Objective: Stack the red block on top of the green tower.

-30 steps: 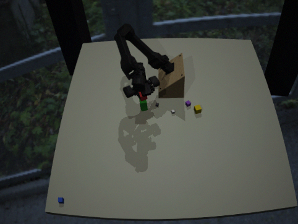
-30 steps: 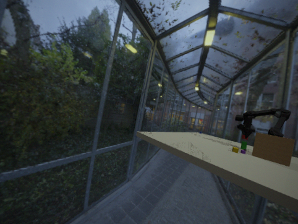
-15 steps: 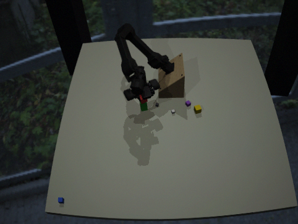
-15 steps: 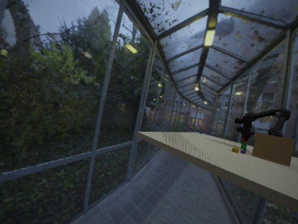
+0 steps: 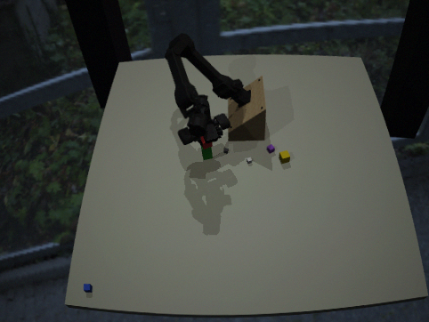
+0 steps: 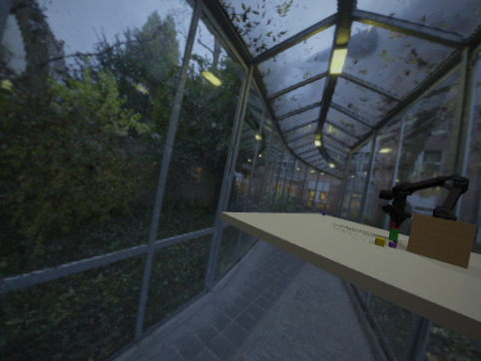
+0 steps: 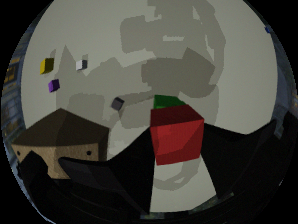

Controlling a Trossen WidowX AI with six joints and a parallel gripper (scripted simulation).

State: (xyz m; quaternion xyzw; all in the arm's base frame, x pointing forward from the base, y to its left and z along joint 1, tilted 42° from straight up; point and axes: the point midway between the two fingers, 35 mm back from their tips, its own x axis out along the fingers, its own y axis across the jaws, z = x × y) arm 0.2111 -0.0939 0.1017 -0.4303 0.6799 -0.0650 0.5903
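Now: gripper tip 10 mm below the red block. Also, from my gripper tip: small grey cube (20 mm behind, 70 mm to the left, 70 mm below); then small white cube (20 mm ahead, 160 mm to the left, 70 mm below); then purple cube (40 mm behind, 250 mm to the left, 70 mm below).
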